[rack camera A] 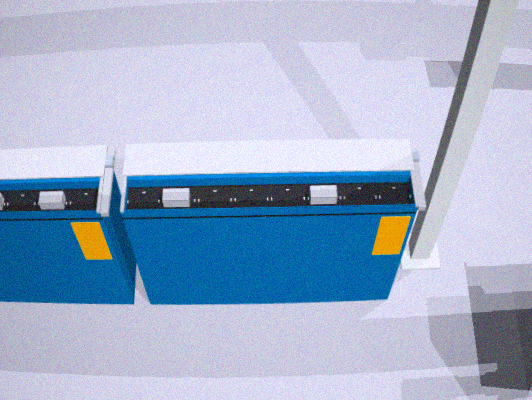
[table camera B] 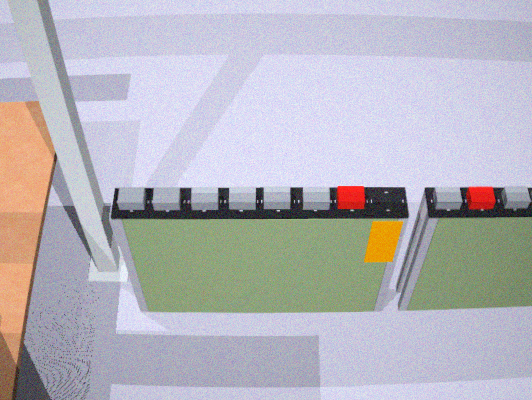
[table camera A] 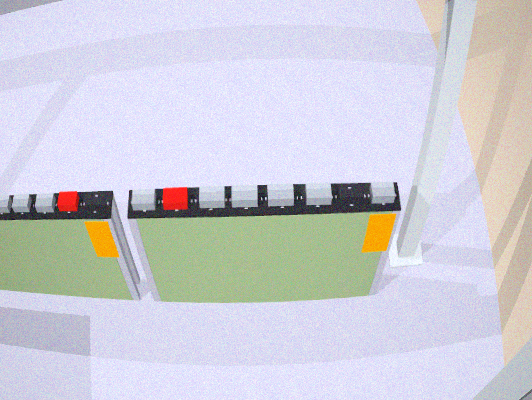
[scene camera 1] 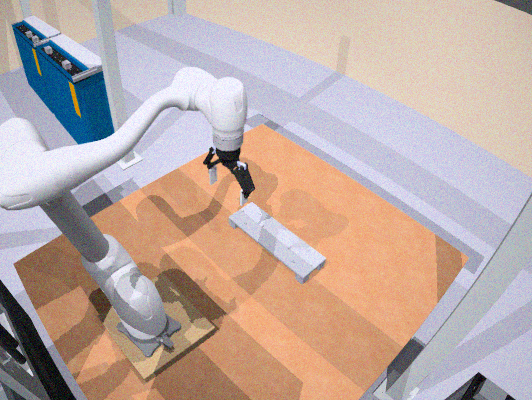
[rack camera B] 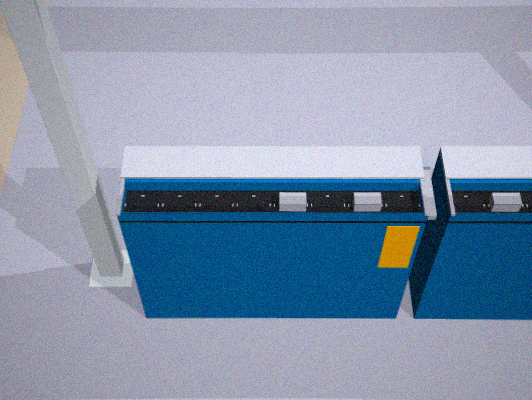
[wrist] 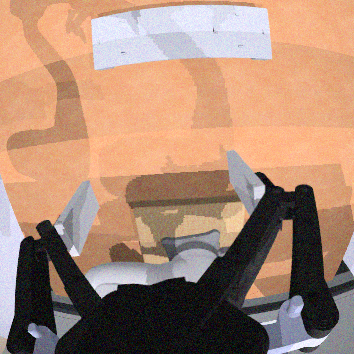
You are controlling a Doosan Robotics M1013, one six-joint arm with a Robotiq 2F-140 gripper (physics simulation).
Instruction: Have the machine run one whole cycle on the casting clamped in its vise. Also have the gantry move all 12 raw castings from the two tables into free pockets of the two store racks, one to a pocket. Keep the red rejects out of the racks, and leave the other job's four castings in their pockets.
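Frame: origin at the arm's base, x ahead, y left, z up, level; metres.
Seen in the pictures: gripper, fingertip midpoint: [scene camera 1: 228,192] [wrist: 158,180]; arm's base at its link origin: [scene camera 1: 148,327] [wrist: 193,254].
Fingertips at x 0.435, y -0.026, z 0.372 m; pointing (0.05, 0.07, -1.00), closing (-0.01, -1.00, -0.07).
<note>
Offsets run from my fingertips to a thing's middle. "pt": to the spot under its first point. Level surfaces: height alone.
My gripper [scene camera 1: 228,186] [wrist: 158,180] is open, with no object between its fingers, above the orange floor. In rack camera A, two grey castings [rack camera A: 176,197] [rack camera A: 323,195] sit apart in the blue rack [rack camera A: 260,260]. In rack camera B, two more castings [rack camera B: 292,201] [rack camera B: 367,201] sit in the other blue rack [rack camera B: 265,270]. In table camera A, several grey castings [table camera A: 244,196] and one red reject [table camera A: 175,198] stand on the green-fronted table [table camera A: 255,260]. In table camera B, several grey castings @(0.002 m ahead, 1.555 m right, 0.337 m down) [table camera B: 242,198] and one red reject @(0.053 m back, 1.962 m right, 0.337 m down) [table camera B: 351,197] stand on the other table [table camera B: 255,265]. The machine's vise and its casting do not show.
A long pale grey slab on short feet @(pt 0.198 m ahead, 0.081 m right, 0.362 m down) [scene camera 1: 277,240] [wrist: 182,45] lies on the orange floor @(0.412 m down) [scene camera 1: 370,200], near the gripper. The arm's base stands on a tan plate [scene camera 1: 200,327]. Upright posts [scene camera 1: 107,65] [rack camera A: 457,130] [rack camera B: 65,130] [table camera A: 430,130] [table camera B: 65,130] stand beside the racks and tables.
</note>
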